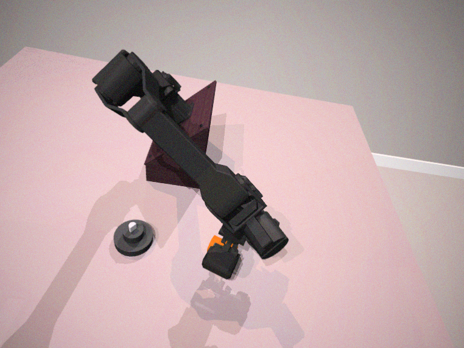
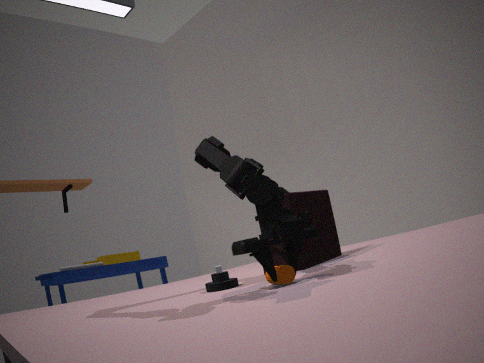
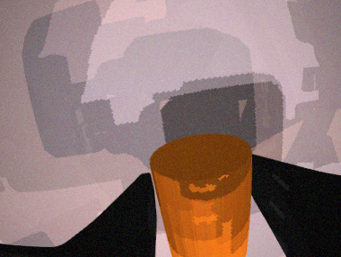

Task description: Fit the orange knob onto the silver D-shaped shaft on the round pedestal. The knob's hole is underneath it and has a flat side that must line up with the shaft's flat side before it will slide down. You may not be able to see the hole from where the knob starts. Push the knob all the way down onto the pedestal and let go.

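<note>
The round dark pedestal is 10 mm behind my gripper tip, 220 mm to the right of it and 20 mm above it. Also, from my gripper tip: orange knob: 10 mm above.
</note>
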